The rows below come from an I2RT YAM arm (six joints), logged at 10 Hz.
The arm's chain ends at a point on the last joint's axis. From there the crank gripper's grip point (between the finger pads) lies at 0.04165 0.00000 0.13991 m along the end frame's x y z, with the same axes.
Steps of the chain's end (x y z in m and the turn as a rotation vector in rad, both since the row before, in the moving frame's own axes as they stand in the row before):
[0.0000, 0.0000, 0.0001, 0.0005, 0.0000, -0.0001]
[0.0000, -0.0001, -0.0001, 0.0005, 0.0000, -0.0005]
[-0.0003, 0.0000, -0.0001, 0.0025, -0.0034, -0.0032]
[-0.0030, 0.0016, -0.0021, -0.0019, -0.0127, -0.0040]
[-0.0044, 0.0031, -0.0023, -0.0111, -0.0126, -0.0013]
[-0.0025, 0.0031, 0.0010, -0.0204, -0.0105, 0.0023]
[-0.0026, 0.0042, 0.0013, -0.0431, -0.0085, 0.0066]
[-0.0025, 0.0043, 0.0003, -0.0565, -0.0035, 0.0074]
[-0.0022, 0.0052, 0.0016, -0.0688, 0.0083, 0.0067]
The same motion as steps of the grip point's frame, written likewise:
[0.0000, -0.0001, 0.0001, 0.0005, 0.0000, -0.0001]
[0.0000, -0.0002, -0.0001, 0.0005, 0.0000, -0.0005]
[-0.0008, -0.0005, 0.0000, 0.0025, -0.0034, -0.0032]
[-0.0048, 0.0017, -0.0016, -0.0019, -0.0127, -0.0040]
[-0.0062, 0.0046, -0.0018, -0.0111, -0.0126, -0.0013]
[-0.0040, 0.0061, 0.0014, -0.0204, -0.0105, 0.0023]
[-0.0038, 0.0105, 0.0015, -0.0431, -0.0085, 0.0066]
[-0.0030, 0.0125, 0.0002, -0.0565, -0.0035, 0.0074]
[-0.0011, 0.0151, 0.0009, -0.0688, 0.0083, 0.0067]

